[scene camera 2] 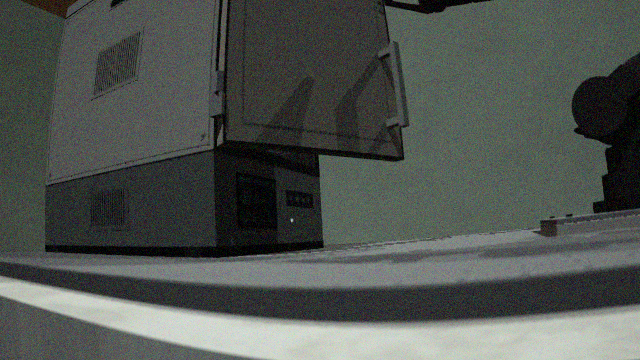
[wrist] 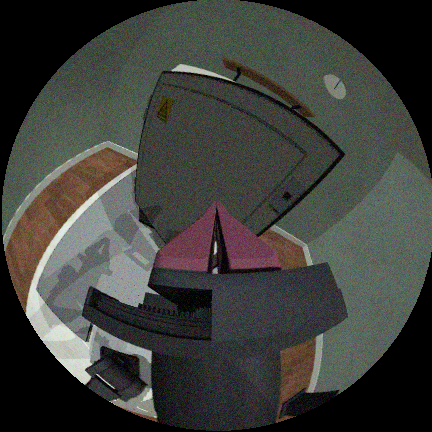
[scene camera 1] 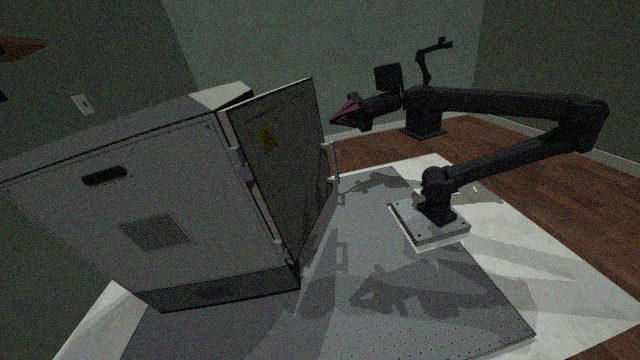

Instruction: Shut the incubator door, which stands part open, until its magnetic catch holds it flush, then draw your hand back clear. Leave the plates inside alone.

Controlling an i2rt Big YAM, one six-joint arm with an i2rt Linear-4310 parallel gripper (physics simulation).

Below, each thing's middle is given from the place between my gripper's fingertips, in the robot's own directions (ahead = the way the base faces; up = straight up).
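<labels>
Incubator door [scene camera 2: 333, 85]: 10 cm ahead of my hand, 5 cm to the left of it, 8 cm below it.
</labels>
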